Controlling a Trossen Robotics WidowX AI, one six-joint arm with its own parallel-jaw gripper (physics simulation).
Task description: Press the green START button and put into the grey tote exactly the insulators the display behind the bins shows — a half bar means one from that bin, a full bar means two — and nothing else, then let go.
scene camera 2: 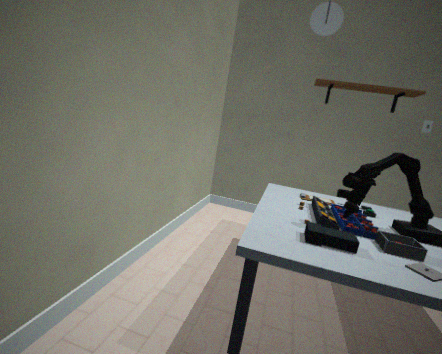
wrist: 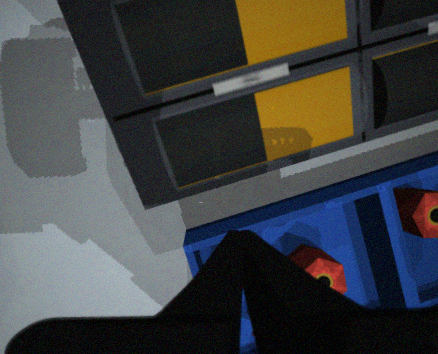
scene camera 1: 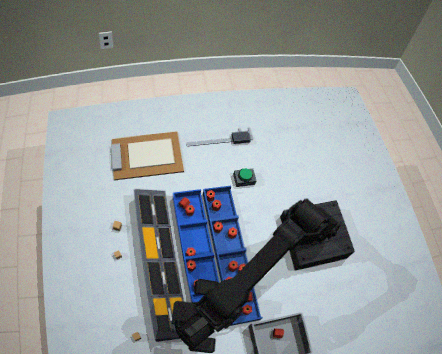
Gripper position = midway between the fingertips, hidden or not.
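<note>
A display panel (scene camera 1: 172,334) is present, visible also in the wrist view (wrist: 129,116). My gripper (scene camera 1: 195,319) is shut and holds nothing; it appears in the wrist view (wrist: 239,241) too.
</note>
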